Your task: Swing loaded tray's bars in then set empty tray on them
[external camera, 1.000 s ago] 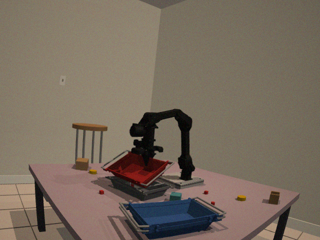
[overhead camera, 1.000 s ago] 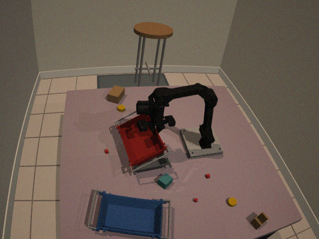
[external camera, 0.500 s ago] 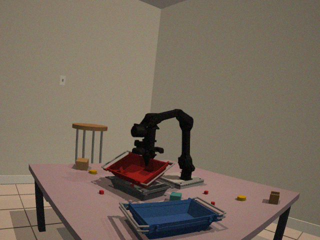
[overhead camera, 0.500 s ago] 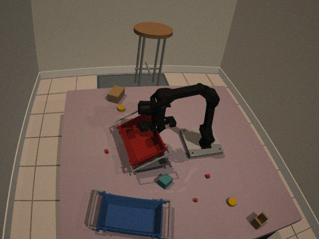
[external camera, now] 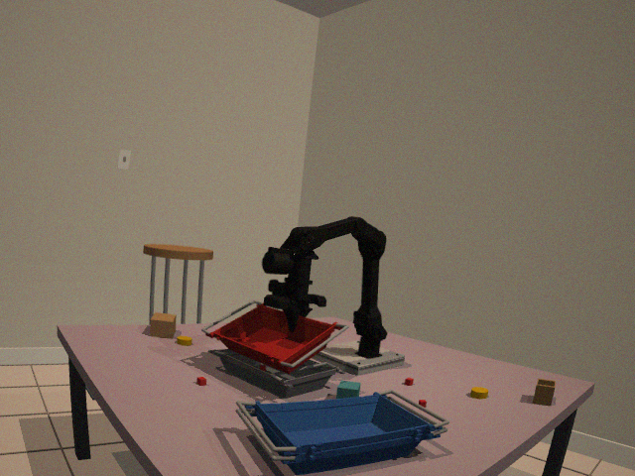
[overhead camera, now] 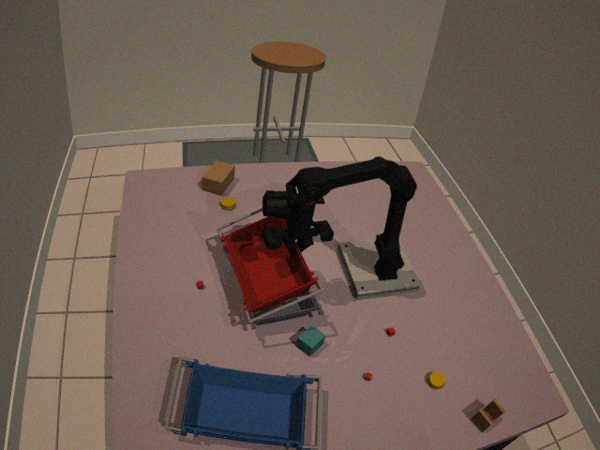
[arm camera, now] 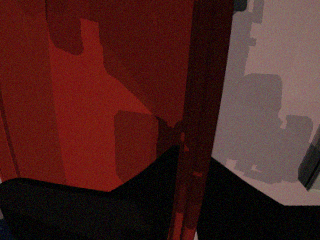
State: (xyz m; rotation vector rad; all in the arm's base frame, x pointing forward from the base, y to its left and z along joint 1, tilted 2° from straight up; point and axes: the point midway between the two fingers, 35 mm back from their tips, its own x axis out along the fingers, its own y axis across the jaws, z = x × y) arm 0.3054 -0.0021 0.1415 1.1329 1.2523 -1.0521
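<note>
My gripper tip is 8 cm short of the red tray and 1 cm to the right of it. From my gripper tip the other things lie so: teal cube 2 cm behind, 22 cm to the left, 11 cm below; small brown box 46 cm behind, 57 cm to the left, 12 cm below; tan box 18 cm ahead, 51 cm to the right, 10 cm below.
</note>
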